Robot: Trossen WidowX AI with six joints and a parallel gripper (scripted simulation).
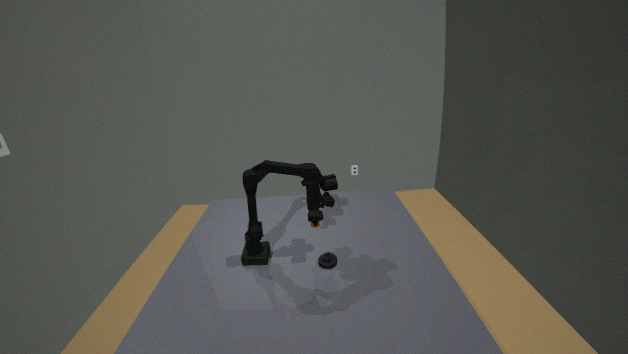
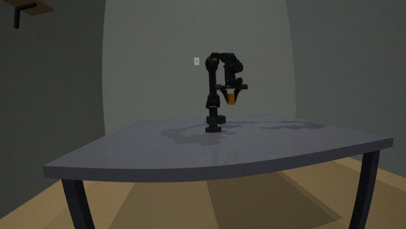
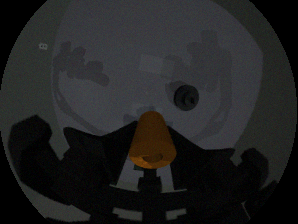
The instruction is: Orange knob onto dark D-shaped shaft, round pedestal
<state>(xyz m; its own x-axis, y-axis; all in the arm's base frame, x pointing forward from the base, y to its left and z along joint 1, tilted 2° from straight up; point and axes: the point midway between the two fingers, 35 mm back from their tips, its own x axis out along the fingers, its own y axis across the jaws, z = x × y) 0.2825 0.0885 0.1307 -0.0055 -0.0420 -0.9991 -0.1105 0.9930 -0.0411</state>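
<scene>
Now: the dark round pedestal 50 mm ahead of my gripper tip, 110 mm to the right of it and 110 mm below it. From my gripper tip the other things lie so: orange knob: 20 mm above.
</scene>
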